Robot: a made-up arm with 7 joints.
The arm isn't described. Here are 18 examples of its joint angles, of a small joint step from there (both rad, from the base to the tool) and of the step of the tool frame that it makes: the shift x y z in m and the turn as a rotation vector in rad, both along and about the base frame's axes.
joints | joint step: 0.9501 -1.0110 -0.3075 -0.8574 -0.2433 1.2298 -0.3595 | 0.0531 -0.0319 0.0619 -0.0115 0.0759 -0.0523 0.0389
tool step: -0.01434 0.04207 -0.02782 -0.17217 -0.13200 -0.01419
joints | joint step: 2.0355 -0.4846 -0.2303 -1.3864 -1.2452 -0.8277 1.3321 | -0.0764 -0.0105 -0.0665 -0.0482 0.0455 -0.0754 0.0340
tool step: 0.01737 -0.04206 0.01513 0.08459 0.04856 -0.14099
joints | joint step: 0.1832 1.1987 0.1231 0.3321 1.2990 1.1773 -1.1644 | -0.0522 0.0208 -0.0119 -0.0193 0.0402 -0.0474 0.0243
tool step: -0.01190 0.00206 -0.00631 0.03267 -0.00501 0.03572
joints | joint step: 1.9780 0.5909 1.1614 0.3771 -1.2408 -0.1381 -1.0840 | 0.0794 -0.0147 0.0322 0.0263 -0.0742 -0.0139 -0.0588
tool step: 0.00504 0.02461 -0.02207 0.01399 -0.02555 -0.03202
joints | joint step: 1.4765 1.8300 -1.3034 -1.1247 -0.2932 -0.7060 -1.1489 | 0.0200 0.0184 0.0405 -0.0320 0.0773 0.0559 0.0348
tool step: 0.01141 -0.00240 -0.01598 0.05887 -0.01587 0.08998
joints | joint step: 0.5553 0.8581 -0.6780 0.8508 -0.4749 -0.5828 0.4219 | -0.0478 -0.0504 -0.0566 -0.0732 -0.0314 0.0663 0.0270
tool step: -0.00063 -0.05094 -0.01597 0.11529 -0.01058 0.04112
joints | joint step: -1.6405 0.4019 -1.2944 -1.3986 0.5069 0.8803 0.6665 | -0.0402 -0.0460 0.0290 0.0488 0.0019 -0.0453 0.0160
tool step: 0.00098 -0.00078 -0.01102 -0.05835 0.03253 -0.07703
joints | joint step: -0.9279 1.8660 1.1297 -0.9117 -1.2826 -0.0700 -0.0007 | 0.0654 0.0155 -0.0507 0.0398 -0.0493 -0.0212 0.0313
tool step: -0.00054 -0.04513 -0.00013 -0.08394 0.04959 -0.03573
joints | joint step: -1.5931 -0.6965 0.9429 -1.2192 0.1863 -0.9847 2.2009 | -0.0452 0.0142 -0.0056 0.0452 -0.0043 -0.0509 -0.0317
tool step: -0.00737 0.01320 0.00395 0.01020 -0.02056 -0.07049
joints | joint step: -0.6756 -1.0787 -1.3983 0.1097 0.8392 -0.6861 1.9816 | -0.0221 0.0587 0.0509 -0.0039 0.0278 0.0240 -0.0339
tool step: 0.01177 0.00782 0.01056 -0.02407 0.03634 -0.01108
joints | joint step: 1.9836 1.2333 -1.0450 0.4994 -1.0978 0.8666 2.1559 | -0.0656 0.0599 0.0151 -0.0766 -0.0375 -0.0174 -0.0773
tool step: -0.01024 -0.04788 0.01314 0.20919 -0.04486 -0.03017
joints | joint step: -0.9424 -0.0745 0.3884 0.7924 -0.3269 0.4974 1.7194 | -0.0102 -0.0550 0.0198 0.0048 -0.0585 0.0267 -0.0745
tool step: -0.00841 -0.00163 -0.01235 0.02965 -0.08629 0.06729
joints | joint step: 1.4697 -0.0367 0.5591 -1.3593 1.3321 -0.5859 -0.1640 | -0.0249 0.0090 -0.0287 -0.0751 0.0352 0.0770 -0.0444
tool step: -0.00854 0.00384 -0.00699 0.07821 -0.05392 -0.15378
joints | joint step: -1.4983 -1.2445 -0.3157 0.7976 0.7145 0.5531 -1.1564 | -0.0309 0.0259 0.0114 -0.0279 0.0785 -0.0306 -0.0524
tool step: 0.01737 -0.01040 0.01457 0.06554 0.02409 0.06462
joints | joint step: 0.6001 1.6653 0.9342 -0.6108 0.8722 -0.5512 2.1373 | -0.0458 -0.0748 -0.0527 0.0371 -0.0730 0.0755 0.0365
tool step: 0.03341 -0.00716 -0.03486 0.01413 -0.07959 -0.06715
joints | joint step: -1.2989 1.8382 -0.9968 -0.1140 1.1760 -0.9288 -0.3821 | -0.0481 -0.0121 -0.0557 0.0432 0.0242 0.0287 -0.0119
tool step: 0.00789 0.00944 -0.00880 0.02676 0.02506 -0.03627
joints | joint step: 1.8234 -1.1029 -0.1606 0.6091 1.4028 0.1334 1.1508 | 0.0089 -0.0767 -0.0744 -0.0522 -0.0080 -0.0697 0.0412
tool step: -0.02092 0.00651 -0.00159 0.04565 0.04310 0.06564
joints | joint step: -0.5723 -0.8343 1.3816 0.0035 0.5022 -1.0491 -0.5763 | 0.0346 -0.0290 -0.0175 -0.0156 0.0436 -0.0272 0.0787
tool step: 0.01720 -0.01277 0.00318 -0.00627 -0.03092 -0.12135
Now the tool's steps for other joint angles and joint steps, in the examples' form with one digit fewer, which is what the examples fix.
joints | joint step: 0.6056 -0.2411 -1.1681 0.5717 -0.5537 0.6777 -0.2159 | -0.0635 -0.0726 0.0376 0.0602 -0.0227 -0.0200 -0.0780
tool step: -0.0182 -0.0263 -0.0366 0.0898 -0.1084 0.0835
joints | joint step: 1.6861 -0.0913 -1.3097 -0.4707 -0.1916 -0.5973 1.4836 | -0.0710 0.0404 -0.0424 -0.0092 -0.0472 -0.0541 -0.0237
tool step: 0.0009 -0.0566 0.0219 0.1444 -0.0360 -0.1229
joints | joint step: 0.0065 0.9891 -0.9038 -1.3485 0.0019 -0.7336 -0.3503 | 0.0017 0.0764 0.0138 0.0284 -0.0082 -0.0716 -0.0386
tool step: -0.0103 -0.0060 -0.0105 -0.1003 0.0811 0.0406
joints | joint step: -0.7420 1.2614 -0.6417 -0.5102 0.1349 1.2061 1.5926 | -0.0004 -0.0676 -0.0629 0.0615 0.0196 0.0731 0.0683
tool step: 0.0275 -0.0178 0.0083 0.0117 -0.1123 -0.1766
